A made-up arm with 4 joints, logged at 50 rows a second.
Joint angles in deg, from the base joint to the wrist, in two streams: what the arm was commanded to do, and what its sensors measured. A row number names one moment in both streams.
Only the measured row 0 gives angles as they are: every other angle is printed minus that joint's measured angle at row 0.
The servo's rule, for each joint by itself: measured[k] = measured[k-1] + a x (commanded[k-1-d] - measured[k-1]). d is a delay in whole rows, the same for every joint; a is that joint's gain. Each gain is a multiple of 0.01, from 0.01 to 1. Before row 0 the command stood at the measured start. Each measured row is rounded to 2 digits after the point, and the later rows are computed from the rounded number. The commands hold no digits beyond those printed.
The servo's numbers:
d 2
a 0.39 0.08 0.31 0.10
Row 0, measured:
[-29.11, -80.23, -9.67, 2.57]
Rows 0 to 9, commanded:
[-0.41, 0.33, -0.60, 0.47]
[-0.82, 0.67, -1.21, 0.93]
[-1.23, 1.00, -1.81, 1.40]
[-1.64, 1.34, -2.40, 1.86]
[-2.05, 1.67, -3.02, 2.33]
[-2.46, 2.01, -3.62, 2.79]
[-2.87, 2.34, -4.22, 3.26]
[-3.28, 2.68, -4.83, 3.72]
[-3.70, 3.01, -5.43, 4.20]
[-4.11, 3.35, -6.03, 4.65]
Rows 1 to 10, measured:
[0.00, 0.00, 0.00, 0.00]
[0.00, 0.00, 0.00, 0.00]
[-0.16, 0.03, -0.19, 0.05]
[-0.42, 0.08, -0.51, 0.14]
[-0.74, 0.15, -0.91, 0.27]
[-1.09, 0.25, -1.37, 0.43]
[-1.46, 0.36, -1.88, 0.62]
[-1.85, 0.49, -2.42, 0.84]
[-2.25, 0.64, -2.98, 1.08]
[-2.65, 0.80, -3.55, 1.34]

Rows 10 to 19, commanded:
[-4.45, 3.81, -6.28, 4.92]
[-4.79, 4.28, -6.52, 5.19]
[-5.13, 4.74, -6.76, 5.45]
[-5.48, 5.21, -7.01, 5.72]
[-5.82, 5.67, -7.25, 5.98]
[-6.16, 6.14, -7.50, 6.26]
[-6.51, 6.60, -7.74, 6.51]
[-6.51, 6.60, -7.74, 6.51]
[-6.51, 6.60, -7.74, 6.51]
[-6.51, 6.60, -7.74, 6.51]
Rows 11 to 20, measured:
[-3.06, 0.98, -4.13, 1.63]
[-3.47, 1.17, -4.72, 1.93]
[-3.85, 1.38, -5.20, 2.23]
[-4.22, 1.61, -5.61, 2.53]
[-4.57, 1.86, -5.97, 2.82]
[-4.92, 2.13, -6.29, 3.11]
[-5.27, 2.41, -6.59, 3.40]
[-5.62, 2.71, -6.87, 3.69]
[-5.97, 3.02, -7.14, 3.97]
[-6.18, 3.31, -7.33, 4.22]

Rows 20 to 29, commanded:
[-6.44, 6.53, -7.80, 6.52]
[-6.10, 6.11, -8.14, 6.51]
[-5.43, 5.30, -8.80, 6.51]
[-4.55, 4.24, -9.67, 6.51]
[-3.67, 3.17, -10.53, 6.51]
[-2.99, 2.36, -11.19, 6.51]
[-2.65, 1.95, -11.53, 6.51]
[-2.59, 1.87, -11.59, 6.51]
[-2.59, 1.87, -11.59, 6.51]
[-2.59, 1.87, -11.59, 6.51]
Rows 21 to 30, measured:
[-6.31, 3.57, -7.46, 4.45]
[-6.39, 3.81, -7.55, 4.66]
[-6.41, 4.03, -7.63, 4.85]
[-6.29, 4.20, -7.79, 5.02]
[-5.95, 4.29, -8.10, 5.17]
[-5.40, 4.29, -8.59, 5.30]
[-4.73, 4.20, -9.19, 5.42]
[-4.05, 4.05, -9.81, 5.53]
[-3.50, 3.88, -10.34, 5.63]
[-3.15, 3.72, -10.73, 5.72]

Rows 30 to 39, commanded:
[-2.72, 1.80, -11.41, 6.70]
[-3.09, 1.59, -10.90, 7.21]
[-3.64, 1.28, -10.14, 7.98]
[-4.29, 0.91, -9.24, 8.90]
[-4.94, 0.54, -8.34, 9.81]
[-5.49, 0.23, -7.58, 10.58]
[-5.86, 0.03, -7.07, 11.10]
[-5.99, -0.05, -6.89, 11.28]
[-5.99, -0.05, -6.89, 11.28]
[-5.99, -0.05, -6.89, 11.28]
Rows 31 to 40, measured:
[-2.93, 3.57, -11.00, 5.80]
[-2.80, 3.43, -11.18, 5.87]
[-2.77, 3.30, -11.25, 5.95]
[-2.89, 3.16, -11.14, 6.08]
[-3.18, 3.01, -10.83, 6.27]
[-3.61, 2.84, -10.34, 6.53]
[-4.13, 2.66, -9.72, 6.86]
[-4.66, 2.47, -9.06, 7.23]
[-5.13, 2.27, -8.44, 7.62]
[-5.47, 2.08, -7.96, 7.99]

